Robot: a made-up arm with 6 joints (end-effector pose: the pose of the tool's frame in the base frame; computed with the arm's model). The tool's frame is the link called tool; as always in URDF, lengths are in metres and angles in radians.
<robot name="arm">
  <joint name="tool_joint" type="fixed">
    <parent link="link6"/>
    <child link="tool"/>
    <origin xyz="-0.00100 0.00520 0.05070" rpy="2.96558 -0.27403 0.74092"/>
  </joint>
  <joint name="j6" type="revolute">
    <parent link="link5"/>
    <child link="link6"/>
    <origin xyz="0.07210 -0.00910 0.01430"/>
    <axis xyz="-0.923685 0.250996 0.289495"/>
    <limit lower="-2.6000" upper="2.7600"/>
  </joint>
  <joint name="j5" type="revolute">
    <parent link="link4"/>
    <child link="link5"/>
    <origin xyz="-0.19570 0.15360 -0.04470"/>
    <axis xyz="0 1 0"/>
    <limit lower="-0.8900" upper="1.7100"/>
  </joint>
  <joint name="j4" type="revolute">
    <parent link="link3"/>
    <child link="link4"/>
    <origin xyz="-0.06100 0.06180 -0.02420"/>
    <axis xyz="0 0 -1"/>
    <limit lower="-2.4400" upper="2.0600"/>
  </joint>
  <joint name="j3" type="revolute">
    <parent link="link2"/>
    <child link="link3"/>
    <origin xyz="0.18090 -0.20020 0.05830"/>
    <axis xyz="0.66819 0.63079 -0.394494"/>
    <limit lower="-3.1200" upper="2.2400"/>
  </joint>
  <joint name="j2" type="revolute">
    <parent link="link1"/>
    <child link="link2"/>
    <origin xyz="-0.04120 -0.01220 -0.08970"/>
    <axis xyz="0 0 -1"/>
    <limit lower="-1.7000" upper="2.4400"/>
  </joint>
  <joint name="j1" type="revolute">
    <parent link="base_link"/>
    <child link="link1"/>
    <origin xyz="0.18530 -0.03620 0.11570"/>
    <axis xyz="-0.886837 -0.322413 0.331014"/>
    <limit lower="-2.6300" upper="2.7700"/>
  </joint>
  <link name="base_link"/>
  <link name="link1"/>
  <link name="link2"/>
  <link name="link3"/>
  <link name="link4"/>
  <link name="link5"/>
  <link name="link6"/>
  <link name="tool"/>
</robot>
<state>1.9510 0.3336 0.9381 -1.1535 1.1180 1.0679</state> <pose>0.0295 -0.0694 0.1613 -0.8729 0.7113 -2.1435</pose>
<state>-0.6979 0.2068 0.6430 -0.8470 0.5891 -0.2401</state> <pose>0.0986 -0.1197 0.1337 -1.6523 -0.4353 0.3995</pose>
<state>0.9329 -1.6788 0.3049 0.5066 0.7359 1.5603</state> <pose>0.0340 -0.0798 -0.0174 -1.3223 0.2835 -1.8875</pose>
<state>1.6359 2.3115 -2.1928 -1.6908 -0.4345 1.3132</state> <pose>-0.2006 -0.2794 -0.0752 -0.3638 -0.0042 -2.0299</pose>
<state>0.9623 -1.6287 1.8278 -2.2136 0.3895 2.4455</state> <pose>0.2880 0.0013 0.1762 2.4628 0.2672 -2.2870</pose>
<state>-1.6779 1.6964 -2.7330 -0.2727 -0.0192 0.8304</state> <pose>-0.4103 0.0814 0.2275 -2.7215 0.8799 2.3745</pose>
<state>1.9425 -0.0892 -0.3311 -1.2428 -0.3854 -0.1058</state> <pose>0.1447 -0.0617 0.4145 -2.0608 0.7360 -2.6054</pose>
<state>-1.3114 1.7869 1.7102 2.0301 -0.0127 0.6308</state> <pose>-0.1895 0.0233 -0.0217 1.6628 -0.1788 1.1414</pose>
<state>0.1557 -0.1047 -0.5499 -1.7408 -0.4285 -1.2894</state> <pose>0.2779 -0.3854 0.1301 -2.3018 -0.7407 1.9122</pose>
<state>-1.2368 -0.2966 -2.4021 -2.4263 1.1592 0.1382</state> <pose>0.3020 -0.2739 -0.1184 -0.4858 0.6035 -1.3043</pose>
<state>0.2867 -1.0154 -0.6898 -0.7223 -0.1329 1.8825</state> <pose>0.3371 -0.2568 -0.0556 -0.4950 1.1045 0.5458</pose>
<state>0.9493 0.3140 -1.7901 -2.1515 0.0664 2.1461</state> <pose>0.2389 -0.2572 0.5122 -3.0071 -0.5147 -0.0344</pose>
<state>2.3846 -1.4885 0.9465 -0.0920 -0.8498 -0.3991</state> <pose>0.0376 0.0392 -0.0497 -2.9357 1.2633 2.2370</pose>
